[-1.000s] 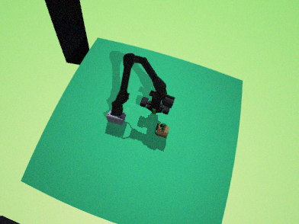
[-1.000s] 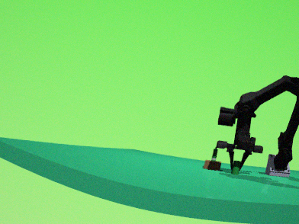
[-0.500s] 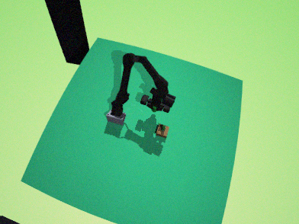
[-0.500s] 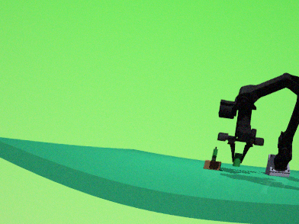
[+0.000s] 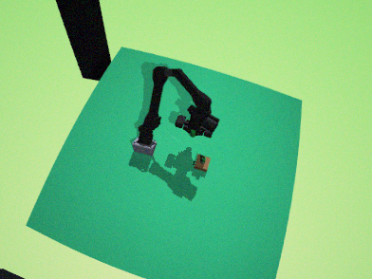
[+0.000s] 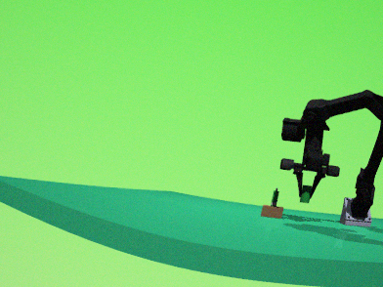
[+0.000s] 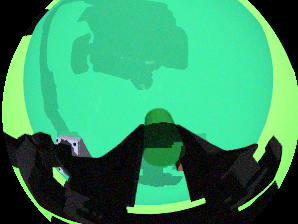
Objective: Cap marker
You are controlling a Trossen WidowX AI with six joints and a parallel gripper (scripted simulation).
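Now: the brown holder block 12 cm to the right of my gripper tip, 8 cm ahead of it and 6 cm below it.
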